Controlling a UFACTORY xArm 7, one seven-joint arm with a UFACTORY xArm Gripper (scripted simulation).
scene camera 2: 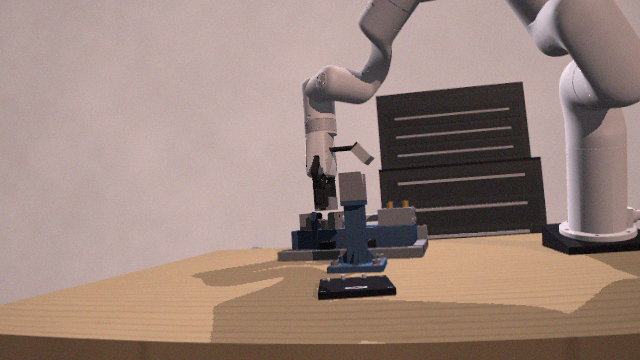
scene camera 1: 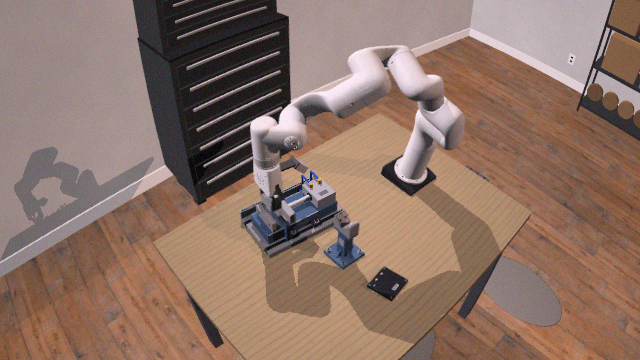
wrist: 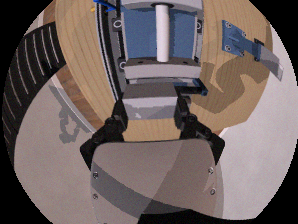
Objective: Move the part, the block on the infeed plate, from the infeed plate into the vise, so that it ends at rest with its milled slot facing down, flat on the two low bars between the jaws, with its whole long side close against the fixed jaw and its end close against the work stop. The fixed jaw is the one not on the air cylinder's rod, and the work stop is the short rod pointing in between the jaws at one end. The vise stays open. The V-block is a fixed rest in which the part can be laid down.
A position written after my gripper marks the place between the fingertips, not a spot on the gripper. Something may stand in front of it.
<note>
In view: my gripper [scene camera 2: 326, 206] and a part [wrist: 143, 101].
My gripper also shows in scene camera 1 [scene camera 1: 271, 202] and in the wrist view [wrist: 150, 98].
</note>
